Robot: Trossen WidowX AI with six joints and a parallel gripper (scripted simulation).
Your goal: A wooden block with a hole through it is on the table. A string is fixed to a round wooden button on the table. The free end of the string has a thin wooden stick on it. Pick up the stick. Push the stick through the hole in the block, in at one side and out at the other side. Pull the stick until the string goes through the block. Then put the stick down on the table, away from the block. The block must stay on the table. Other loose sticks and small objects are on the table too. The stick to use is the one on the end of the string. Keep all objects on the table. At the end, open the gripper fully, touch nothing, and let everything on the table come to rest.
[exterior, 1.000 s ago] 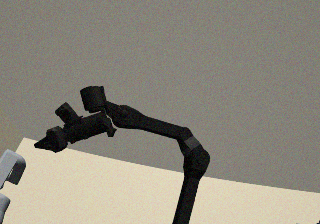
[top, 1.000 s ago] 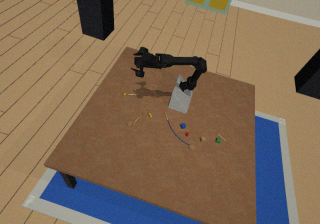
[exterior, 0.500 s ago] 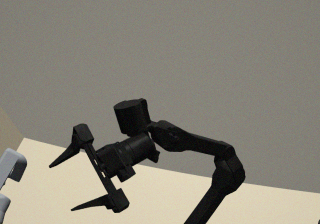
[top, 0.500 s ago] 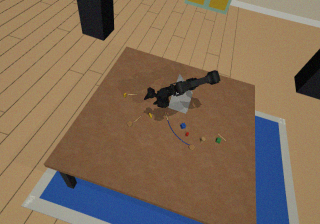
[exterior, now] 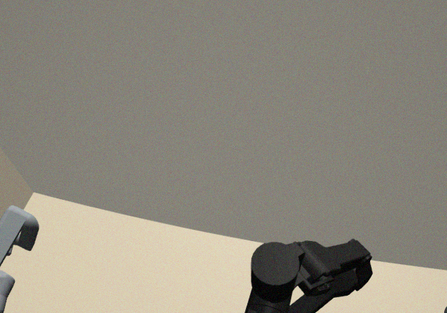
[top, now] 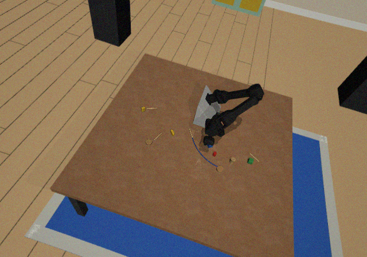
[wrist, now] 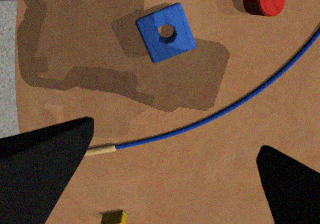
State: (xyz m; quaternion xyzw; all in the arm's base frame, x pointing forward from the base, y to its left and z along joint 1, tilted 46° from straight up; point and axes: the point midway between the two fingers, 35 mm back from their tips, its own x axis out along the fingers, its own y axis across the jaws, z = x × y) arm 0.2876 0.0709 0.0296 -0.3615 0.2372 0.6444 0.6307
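My gripper tip is 20 mm past the blue cube, 40 mm to the right of it and 60 mm above it. The rest, counted from my gripper tip: red peg 40 mm ahead, 90 mm to the left, 60 mm below; then round wooden button 120 mm ahead, 140 mm to the left, 70 mm below; then thin wooden stick 50 mm behind, 100 mm to the right, 80 mm below.
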